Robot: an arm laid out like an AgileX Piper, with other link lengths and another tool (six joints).
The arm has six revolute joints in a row. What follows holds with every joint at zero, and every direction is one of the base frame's.
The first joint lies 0.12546 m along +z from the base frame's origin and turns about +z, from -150 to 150 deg.
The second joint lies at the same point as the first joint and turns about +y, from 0 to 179.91 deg.
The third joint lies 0.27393 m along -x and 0.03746 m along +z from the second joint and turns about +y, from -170 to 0 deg.
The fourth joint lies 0.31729 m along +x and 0.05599 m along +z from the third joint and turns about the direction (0.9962, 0, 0.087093), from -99.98 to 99.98 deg.
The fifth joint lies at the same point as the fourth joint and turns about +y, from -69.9 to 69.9 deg.
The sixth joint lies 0.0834 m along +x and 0.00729 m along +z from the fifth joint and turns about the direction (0.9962, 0, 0.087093), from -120 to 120 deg.
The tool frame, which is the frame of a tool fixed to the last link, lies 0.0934 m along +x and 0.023 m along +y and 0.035 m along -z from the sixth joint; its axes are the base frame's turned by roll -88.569, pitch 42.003 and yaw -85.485 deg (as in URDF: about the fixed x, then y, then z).
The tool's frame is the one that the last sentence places.
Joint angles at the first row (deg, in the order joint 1, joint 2, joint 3, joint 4, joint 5, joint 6):
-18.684 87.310 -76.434 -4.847 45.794 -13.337
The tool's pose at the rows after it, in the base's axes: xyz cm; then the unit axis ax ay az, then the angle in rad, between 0 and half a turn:
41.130 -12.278 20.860 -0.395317 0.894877 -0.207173 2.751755
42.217 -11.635 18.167 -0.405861 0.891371 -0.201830 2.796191
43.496 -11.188 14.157 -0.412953 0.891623 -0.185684 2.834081
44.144 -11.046 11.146 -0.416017 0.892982 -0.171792 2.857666
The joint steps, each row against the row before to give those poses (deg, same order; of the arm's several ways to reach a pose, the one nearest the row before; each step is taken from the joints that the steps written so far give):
3.266 3.388 -0.160 -3.984 -1.767 2.894
1.902 3.801 0.002 -2.877 -1.142 2.319
1.013 5.510 -0.002 -1.048 -2.463 1.486
0.207 4.010 0.002 -0.001 -1.934 0.439

